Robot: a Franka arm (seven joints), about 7 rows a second.
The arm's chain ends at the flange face. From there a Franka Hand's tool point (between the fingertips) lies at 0.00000 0.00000 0.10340 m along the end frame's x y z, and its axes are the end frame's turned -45 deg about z.
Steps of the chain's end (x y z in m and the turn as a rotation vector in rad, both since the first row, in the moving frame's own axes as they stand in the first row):
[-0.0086 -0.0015 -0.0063 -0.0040 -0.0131 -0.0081]
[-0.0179 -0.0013 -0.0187 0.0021 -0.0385 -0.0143]
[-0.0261 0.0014 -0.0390 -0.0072 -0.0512 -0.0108]
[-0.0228 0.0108 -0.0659 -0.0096 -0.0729 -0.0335]
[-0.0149 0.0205 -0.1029 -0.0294 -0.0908 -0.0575]
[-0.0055 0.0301 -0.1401 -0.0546 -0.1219 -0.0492]
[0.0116 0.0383 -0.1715 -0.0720 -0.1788 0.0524]
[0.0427 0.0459 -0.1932 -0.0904 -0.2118 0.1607]
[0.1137 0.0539 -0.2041 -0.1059 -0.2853 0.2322]
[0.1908 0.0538 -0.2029 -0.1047 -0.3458 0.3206]
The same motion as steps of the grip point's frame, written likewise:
[-0.0063 -0.0078 -0.0063 0.0064 -0.0121 -0.0081]
[-0.0144 -0.0165 -0.0188 0.0287 -0.0257 -0.0143]
[-0.0237 -0.0207 -0.0391 0.0311 -0.0413 -0.0108]
[-0.0299 -0.0130 -0.0662 0.0448 -0.0583 -0.0335]
[-0.0339 -0.0003 -0.1034 0.0434 -0.0850 -0.0575]
[-0.0382 0.0128 -0.1410 0.0476 -0.1248 -0.0492]
[-0.0369 0.0270 -0.1734 0.0755 -0.1773 0.0524]
[-0.0234 0.0521 -0.1959 0.0858 -0.2137 0.1607]
[0.0159 0.1024 -0.2088 0.1269 -0.2766 0.2322]
[0.0680 0.1508 -0.2095 0.1705 -0.3186 0.3206]

